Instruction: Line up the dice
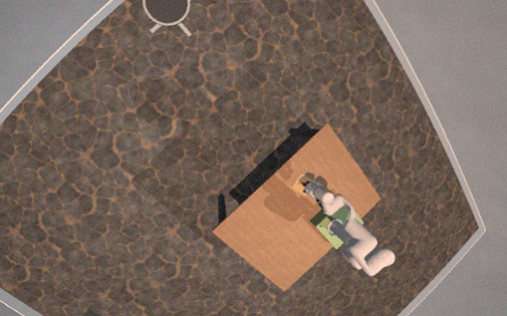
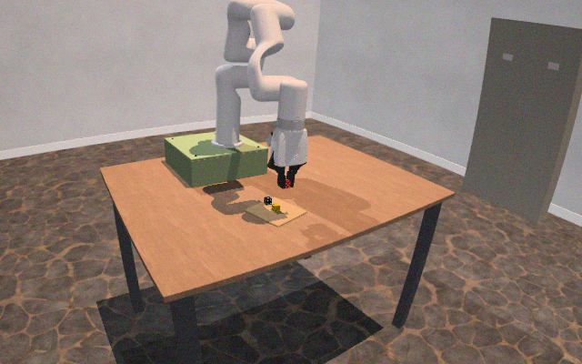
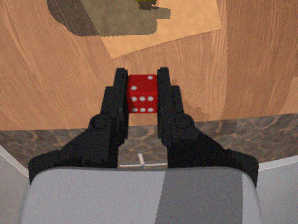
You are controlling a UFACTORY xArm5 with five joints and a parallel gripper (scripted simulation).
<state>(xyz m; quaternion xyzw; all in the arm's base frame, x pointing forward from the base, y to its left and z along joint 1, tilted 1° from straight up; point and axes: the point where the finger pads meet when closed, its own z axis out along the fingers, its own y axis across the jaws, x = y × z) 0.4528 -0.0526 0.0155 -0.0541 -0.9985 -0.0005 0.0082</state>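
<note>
My gripper is now 5 cm past the yellow die, 1 cm to the right of it and 11 cm above it. Round my hand: black die (10 cm behind, 1 cm to the left, 11 cm below); then red die (1 cm below); then tan mat (5 cm behind, 1 cm to the left, 12 cm below).
</note>
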